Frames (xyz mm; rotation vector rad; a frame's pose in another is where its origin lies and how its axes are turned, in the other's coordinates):
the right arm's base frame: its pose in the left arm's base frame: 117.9 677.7 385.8 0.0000 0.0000 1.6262
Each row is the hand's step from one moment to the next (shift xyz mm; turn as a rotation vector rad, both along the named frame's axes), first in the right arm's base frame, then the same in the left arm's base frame.
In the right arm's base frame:
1: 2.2 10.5 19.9 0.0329 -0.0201 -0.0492
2: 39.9 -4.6 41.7 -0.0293 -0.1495 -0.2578
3: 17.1 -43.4 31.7 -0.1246 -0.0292 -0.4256
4: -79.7 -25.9 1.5 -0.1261 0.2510 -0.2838
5: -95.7 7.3 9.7 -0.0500 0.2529 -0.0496
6: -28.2 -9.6 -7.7 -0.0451 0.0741 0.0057
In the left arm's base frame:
1: -10.6 1.6 19.9 0.0182 0.0340 -0.0492
2: 2.4 40.1 41.7 0.1509 -0.0210 -0.2578
3: 42.4 19.5 31.7 0.0361 -0.1228 -0.4256
4: 30.3 -78.1 1.5 -0.2436 -0.1398 -0.2838
5: -2.0 -96.0 9.7 -0.2497 -0.0639 -0.0496
6: 11.1 -27.6 -7.7 -0.0715 -0.0491 0.0057

